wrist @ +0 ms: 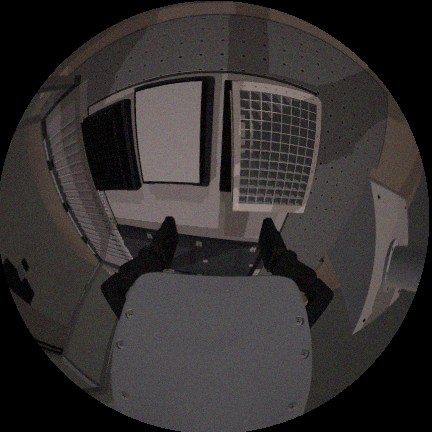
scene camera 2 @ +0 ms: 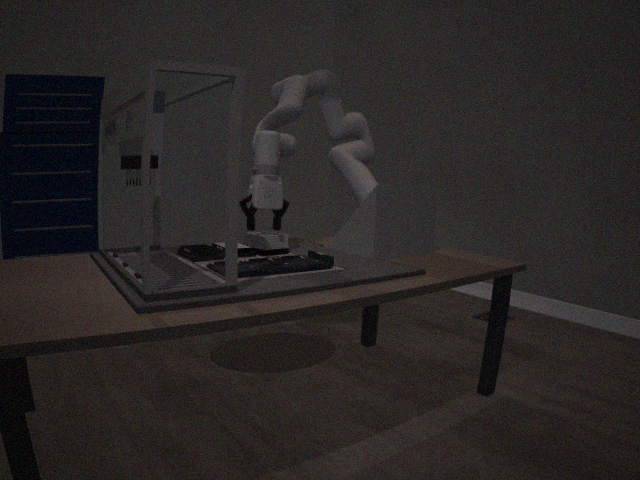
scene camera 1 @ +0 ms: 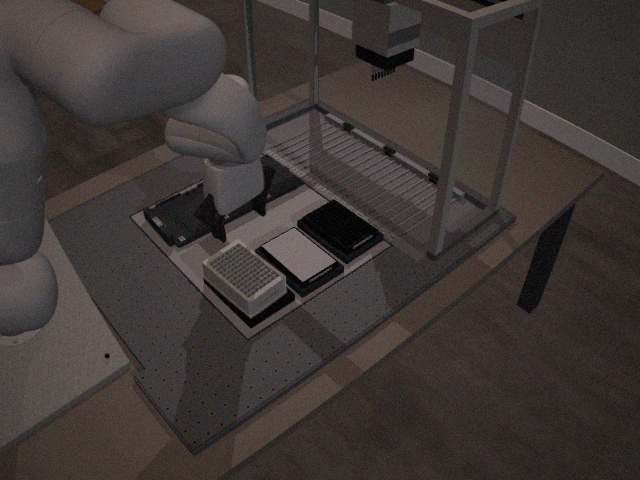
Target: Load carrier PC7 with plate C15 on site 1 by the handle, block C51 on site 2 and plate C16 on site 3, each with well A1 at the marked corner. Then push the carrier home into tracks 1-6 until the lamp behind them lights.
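Note:
My gripper is open and empty, fingers down, above the white mat. The long dark carrier lies at the mat's far side, partly hidden by the gripper. A pale, deep block with a grid of square wells stands on a black base. Beside it a plate with a flat white top and a black plate stand on black bases. Their labels and marked corners are not legible.
The tracks lie beside the mat inside a tall frame with a post near the table's edge. A pipetting head hangs above them. A blue cabinet stands behind.

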